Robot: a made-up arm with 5 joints.
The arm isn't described. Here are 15 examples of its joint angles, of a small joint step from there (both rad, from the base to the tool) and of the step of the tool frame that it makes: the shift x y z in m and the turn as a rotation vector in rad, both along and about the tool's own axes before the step.
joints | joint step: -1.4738 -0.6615 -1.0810 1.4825 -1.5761 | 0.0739 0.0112 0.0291 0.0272 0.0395
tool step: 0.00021 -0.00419 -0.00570 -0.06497 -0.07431 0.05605
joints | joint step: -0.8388 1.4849 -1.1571 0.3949 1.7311 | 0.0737 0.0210 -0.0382 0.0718 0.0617
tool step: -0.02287 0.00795 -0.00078 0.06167 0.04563 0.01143
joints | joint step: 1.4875 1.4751 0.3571 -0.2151 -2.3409 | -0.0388 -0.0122 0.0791 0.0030 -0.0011
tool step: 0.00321 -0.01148 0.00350 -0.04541 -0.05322 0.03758
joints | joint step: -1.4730 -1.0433 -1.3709 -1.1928 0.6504 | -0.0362 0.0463 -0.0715 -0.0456 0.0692
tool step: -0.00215 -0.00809 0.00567 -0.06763 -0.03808 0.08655
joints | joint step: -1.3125 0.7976 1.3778 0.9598 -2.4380 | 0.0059 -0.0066 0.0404 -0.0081 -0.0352
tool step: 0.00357 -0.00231 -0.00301 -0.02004 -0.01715 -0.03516
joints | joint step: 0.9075 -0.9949 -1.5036 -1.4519 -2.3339 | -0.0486 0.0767 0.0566 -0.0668 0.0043
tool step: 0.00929 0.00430 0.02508 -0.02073 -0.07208 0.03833
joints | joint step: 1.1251 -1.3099 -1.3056 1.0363 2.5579 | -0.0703 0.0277 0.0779 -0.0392 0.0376
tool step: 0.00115 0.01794 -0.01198 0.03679 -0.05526 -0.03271
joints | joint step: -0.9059 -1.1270 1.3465 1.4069 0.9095 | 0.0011 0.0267 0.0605 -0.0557 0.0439
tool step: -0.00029 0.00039 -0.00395 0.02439 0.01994 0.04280
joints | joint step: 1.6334 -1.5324 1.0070 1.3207 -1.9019 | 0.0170 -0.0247 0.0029 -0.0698 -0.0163
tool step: -0.00124 0.00204 -0.00003 0.08950 0.02313 -0.02787
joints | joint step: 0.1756 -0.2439 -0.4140 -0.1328 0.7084 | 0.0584 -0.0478 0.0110 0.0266 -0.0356
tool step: 0.00314 -0.01154 0.00559 -0.03883 0.01630 0.00613
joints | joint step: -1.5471 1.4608 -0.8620 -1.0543 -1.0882 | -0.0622 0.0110 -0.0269 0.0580 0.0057
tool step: -0.01952 0.00577 0.00076 -0.01427 0.06893 -0.02048
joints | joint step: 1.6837 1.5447 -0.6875 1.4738 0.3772 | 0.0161 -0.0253 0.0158 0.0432 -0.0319
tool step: -0.00511 -0.00181 0.00462 0.02111 0.02860 -0.04338
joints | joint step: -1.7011 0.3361 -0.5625 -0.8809 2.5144 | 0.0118 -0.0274 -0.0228 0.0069 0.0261
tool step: -0.00971 -0.00442 -0.00373 -0.02267 0.03724 0.03676
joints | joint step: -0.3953 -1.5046 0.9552 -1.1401 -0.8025 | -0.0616 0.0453 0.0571 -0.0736 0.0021
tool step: -0.00265 -0.00919 0.00134 -0.02586 0.01418 -0.05917
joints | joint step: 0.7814 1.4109 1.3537 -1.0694 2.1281 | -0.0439 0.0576 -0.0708 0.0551 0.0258
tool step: 0.00493 -0.00026 -0.01091 0.03950 -0.01536 0.06924
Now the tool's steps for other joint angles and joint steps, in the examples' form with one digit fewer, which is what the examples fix.
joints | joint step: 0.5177 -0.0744 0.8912 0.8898 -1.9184 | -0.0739 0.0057 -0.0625 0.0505 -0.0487
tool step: -0.0090 0.0002 0.0040 0.0097 -0.0063 0.0246
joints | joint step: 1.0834 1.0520 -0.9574 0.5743 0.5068 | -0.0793 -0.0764 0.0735 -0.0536 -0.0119
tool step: 0.0204 0.0184 0.0123 0.0325 -0.0786 0.0355
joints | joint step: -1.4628 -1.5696 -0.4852 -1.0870 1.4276 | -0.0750 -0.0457 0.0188 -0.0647 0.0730
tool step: -0.0159 -0.0178 -0.0032 -0.1021 0.0599 0.0764
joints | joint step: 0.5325 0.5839 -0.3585 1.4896 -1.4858 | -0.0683 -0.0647 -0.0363 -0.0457 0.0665
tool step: -0.0157 -0.0003 0.0163 0.1460 -0.0150 0.1346
